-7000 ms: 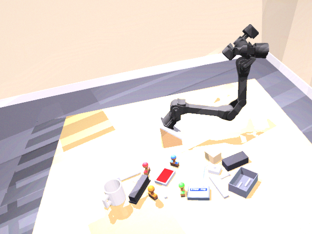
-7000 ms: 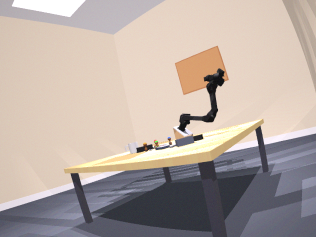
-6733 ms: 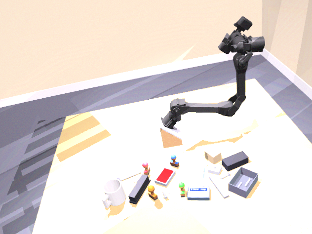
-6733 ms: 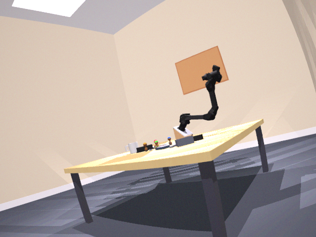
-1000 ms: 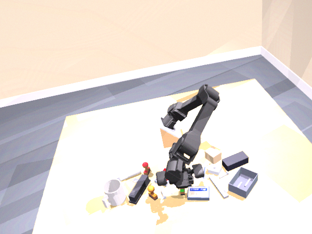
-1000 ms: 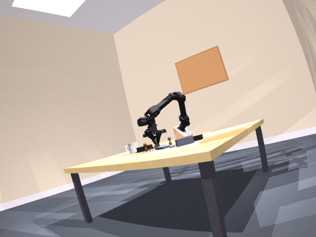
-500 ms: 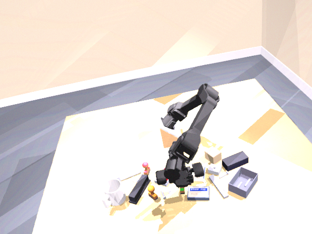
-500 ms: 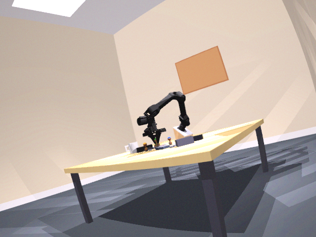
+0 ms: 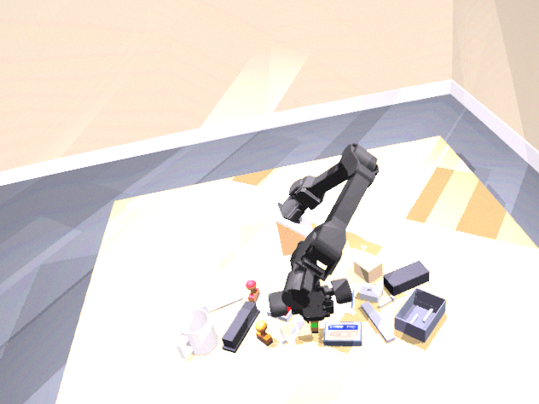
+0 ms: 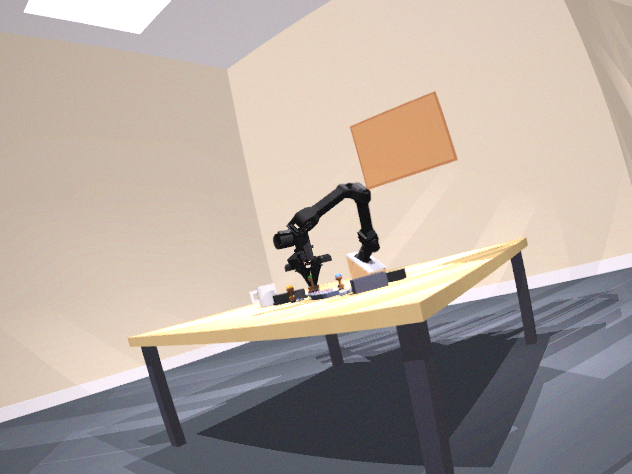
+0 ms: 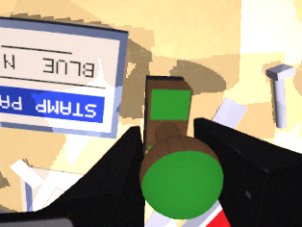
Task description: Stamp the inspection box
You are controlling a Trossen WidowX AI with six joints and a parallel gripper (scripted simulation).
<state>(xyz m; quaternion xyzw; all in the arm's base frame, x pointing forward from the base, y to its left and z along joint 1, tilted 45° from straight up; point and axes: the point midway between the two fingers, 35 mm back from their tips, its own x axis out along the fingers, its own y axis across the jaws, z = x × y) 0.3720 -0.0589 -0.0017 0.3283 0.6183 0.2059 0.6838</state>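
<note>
My gripper tip is now 12 cm past the red ink pad, 5 cm to the left of it and 4 cm above it. From my gripper tip the other things lie so: yellow-knobbed stamp 3 cm behind, 12 cm to the right, 3 cm below; blue-labelled pad tin 3 cm ahead, 6 cm to the left, 4 cm below; green-knobbed stamp right at my gripper tip.
</note>
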